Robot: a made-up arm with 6 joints.
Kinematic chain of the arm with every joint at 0, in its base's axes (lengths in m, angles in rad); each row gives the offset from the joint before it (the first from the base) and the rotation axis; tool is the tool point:
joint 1: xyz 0 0 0.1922 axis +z
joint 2: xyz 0 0.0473 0 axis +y
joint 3: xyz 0 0 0.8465 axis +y
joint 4: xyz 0 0 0.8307 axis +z
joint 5: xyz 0 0 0 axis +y
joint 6: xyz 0 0 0.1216 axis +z
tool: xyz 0 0 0
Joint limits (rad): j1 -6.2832..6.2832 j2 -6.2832..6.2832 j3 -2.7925..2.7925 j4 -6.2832..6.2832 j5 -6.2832..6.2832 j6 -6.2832..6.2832
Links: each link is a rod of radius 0.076 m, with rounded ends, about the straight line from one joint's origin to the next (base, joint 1, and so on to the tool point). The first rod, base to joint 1, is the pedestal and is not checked.
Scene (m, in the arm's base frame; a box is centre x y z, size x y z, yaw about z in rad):
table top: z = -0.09
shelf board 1: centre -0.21 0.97 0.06 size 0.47 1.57 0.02 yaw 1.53
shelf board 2: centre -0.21 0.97 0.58 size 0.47 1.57 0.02 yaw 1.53
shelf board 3: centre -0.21 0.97 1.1 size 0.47 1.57 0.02 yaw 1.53
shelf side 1: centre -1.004 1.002 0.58 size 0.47 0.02 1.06 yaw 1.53
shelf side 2: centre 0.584 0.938 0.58 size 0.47 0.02 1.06 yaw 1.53
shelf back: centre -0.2 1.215 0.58 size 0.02 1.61 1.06 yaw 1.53
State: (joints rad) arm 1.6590 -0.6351 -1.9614 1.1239 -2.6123 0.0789
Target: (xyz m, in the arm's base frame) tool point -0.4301 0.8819 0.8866
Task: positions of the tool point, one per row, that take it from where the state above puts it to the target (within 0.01 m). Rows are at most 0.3 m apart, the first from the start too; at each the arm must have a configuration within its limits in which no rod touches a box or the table.
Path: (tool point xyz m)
1: -0.1605 -0.8755 0.2907
2: -0.4086 -0.8248 0.3460
3: -0.6371 -0.6998 0.4051
4: -0.8228 -0.5090 0.4674
5: -0.9465 -0.2677 0.5327
6: -0.9946 0.0027 0.6005
7: -0.9606 0.2774 0.6702
8: -0.8471 0.5305 0.7414
9: -0.6643 0.7385 0.8138
10: -0.4301 0.8819 0.8866

